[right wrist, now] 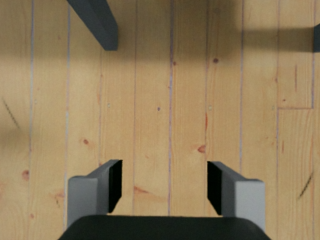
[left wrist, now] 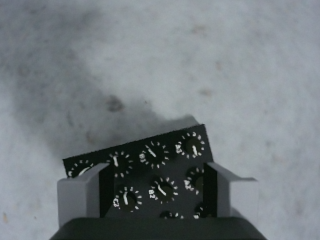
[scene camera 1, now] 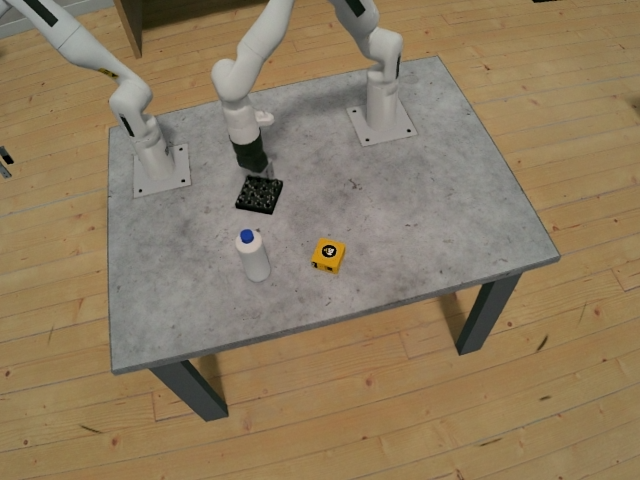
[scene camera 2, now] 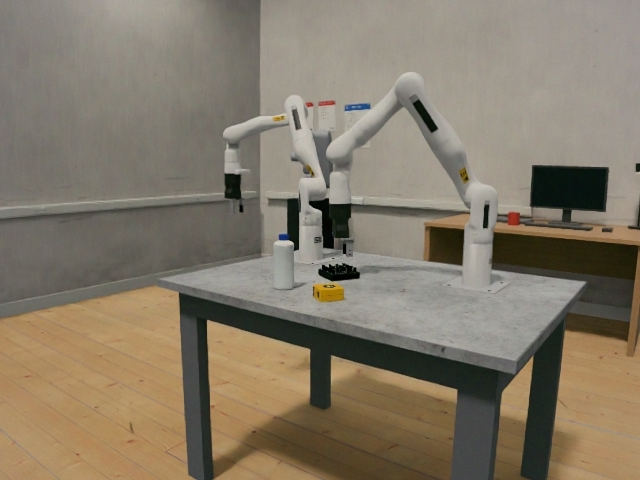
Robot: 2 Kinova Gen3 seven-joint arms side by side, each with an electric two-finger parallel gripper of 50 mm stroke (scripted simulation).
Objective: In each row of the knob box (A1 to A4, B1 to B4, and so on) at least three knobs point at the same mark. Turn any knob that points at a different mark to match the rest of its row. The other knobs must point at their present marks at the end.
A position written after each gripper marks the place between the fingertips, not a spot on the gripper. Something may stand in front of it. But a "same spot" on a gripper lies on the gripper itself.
left gripper: left wrist 158, 182; scene camera 1; scene camera 2; not seen in the right wrist view (out of frame)
same spot on left gripper: (scene camera 1: 270, 170) = (scene camera 2: 348, 247)
